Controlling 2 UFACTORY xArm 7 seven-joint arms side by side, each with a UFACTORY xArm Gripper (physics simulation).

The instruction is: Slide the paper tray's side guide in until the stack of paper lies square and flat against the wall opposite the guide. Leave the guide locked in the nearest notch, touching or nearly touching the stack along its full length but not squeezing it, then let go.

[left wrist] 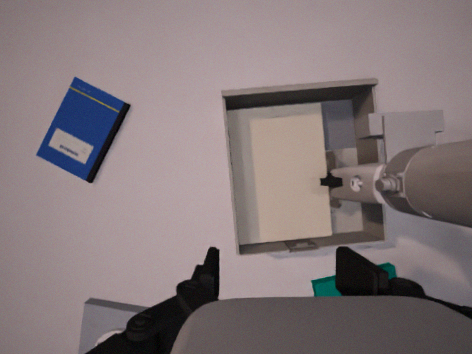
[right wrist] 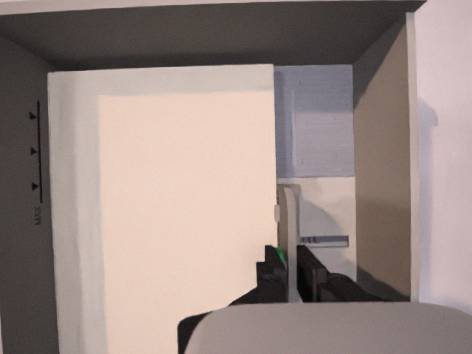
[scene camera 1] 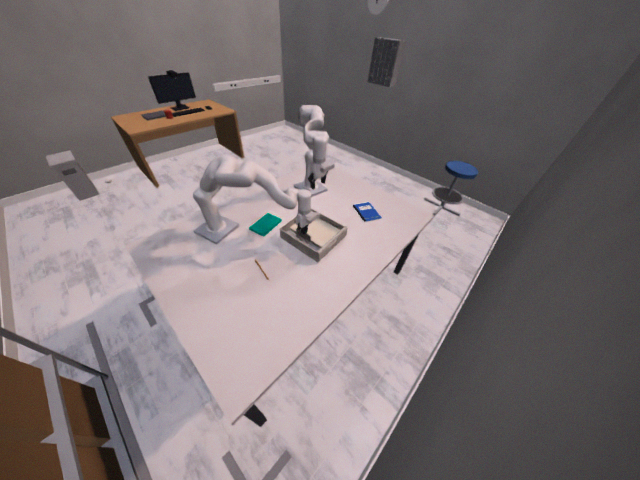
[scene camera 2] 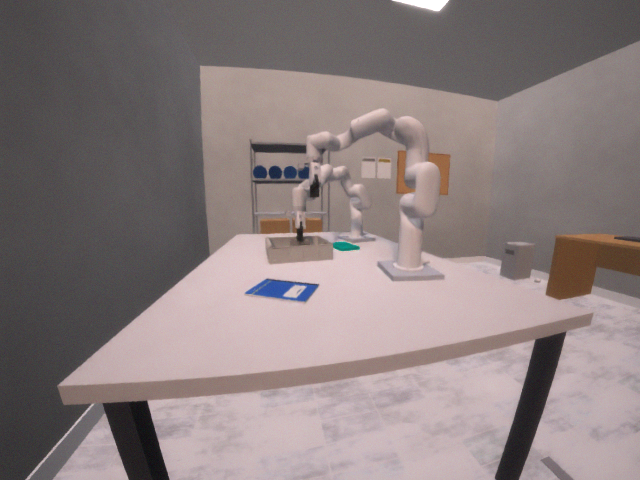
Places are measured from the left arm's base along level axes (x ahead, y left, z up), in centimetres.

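Where they show: left gripper, fingertip midpoint: (left wrist: 277, 267) (scene camera 1: 317, 185) (scene camera 2: 314, 197); right gripper, fingertip midpoint: (left wrist: 334, 178) (right wrist: 283, 264) (scene camera 1: 304, 232) (scene camera 2: 299, 240); left arm's base at its link origin: (scene camera 1: 310, 186) (scene camera 2: 408, 267); right arm's base at its link origin: (scene camera 1: 216, 227) (scene camera 2: 356, 237).
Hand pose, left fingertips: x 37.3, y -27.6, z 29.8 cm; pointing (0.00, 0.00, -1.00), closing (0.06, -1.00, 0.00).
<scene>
Things, the pixels of their top centre, and the offset from my left fingertips.
- grey tray at its top centre: (right wrist: 195, 237) (left wrist: 308, 166) (scene camera 2: 296, 238) (scene camera 1: 313, 227) dx +8.9, dy -10.5, dz -22.7 cm
- cream paper stack at its top centre: (right wrist: 162, 229) (left wrist: 279, 173) (scene camera 1: 316, 229) dx +7.4, dy -6.5, dz -28.1 cm
- side guide at its top centre: (right wrist: 280, 274) (left wrist: 334, 180) (scene camera 2: 300, 239) (scene camera 1: 304, 230) dx +6.7, dy -16.5, dz -23.8 cm
- green tab at its top centre: (right wrist: 279, 274) dx +6.7, dy -16.5, dz -23.8 cm
- blue notebook at its top centre: (left wrist: 82, 129) (scene camera 2: 283, 288) (scene camera 1: 367, 211) dx +15.0, dy +40.5, dz -31.2 cm
- teal book at its top centre: (left wrist: 359, 301) (scene camera 2: 343, 244) (scene camera 1: 265, 223) dx -21.8, dy -28.1, dz -30.2 cm
- thin brown stick at its top centre: (scene camera 1: 261, 269) dx +9.7, dy -51.9, dz -31.4 cm
The grey tray (scene camera 1: 318, 252) (scene camera 2: 299, 253) (left wrist: 372, 220) (right wrist: 382, 175) stands on the table. The cream paper stack (scene camera 1: 324, 230) (left wrist: 290, 175) (right wrist: 185, 175) lies flat in it, its left edge along the left wall in both wrist views. The side guide (left wrist: 330, 159) (right wrist: 291, 215) stands upright along the stack's right edge, touching or nearly touching; its lower part is hidden. My right gripper (scene camera 1: 302, 229) (scene camera 2: 299, 235) (left wrist: 334, 178) (right wrist: 283, 264) is shut on the guide, with the green tab (right wrist: 280, 254) behind one finger. My left gripper (scene camera 1: 317, 180) (scene camera 2: 314, 188) (left wrist: 277, 267) is open, high and away from the tray.
A blue notebook (scene camera 1: 367, 211) (scene camera 2: 281, 290) (left wrist: 80, 130) and a teal book (scene camera 1: 265, 224) (scene camera 2: 345, 246) (left wrist: 326, 286) lie on either side of the tray. A thin brown stick (scene camera 1: 262, 269) lies on the table. My right arm reaches over the tray's right wall in the left wrist view.
</scene>
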